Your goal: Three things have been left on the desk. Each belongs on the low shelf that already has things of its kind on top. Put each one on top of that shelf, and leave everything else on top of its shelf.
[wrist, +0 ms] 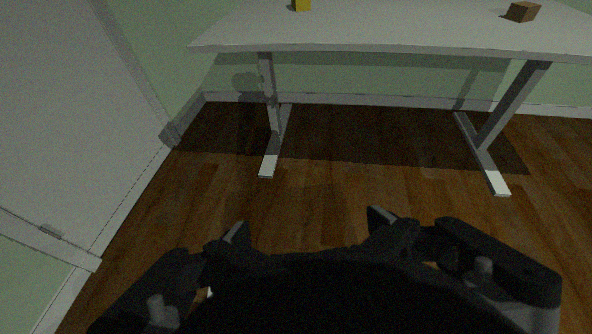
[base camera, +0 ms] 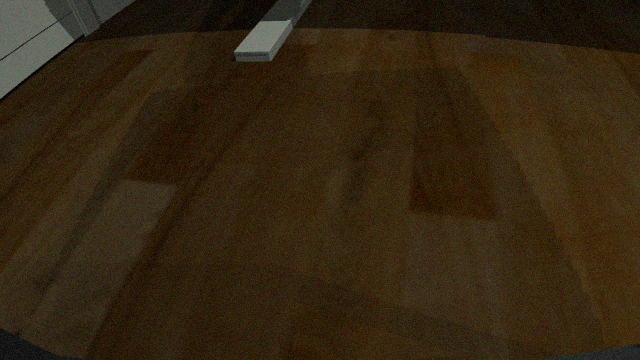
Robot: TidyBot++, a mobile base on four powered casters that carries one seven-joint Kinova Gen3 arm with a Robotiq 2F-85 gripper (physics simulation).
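Frame: origin at the arm's base, x right, y ahead, z up, level; centimetres.
Seen in the pictures: gripper, fingertip midpoint: [wrist: 308, 226].
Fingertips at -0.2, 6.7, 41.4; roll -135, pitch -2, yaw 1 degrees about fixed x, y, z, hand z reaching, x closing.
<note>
Pixels of each thing's middle, then the offset from my fingertips to it, as dx, dy, dz. "spot": a spot on its surface instead. Level surfaces: height alone.
- white desk, surface height: dz -9.1
- yellow block, surface spot: [wrist: 302, 5] spot: +7.3, +97.7, -7.0
- brown block, body centre: [wrist: 522, 11] +85.6, +76.1, -6.6
- wooden floor, surface height: dz -81.1
The white desk [wrist: 390, 32] stands against the green wall at the top of the wrist view. A yellow block [wrist: 302, 5] is on the desk's left part, cut off by the top edge of the view. A brown block [wrist: 523, 12] lies on the desk's right part. A third thing on the desk does not show. My gripper [wrist: 308, 226] is open and empty, apart from the desk and the blocks. The low shelves do not show in either view.
The desk's left leg foot shows in the base view [base camera: 264, 39] and in the wrist view [wrist: 268, 166]. Its right foot [wrist: 497, 182] stands on the wooden floor [base camera: 320, 225]. A white door [wrist: 65, 110] and skirting are at the left.
</note>
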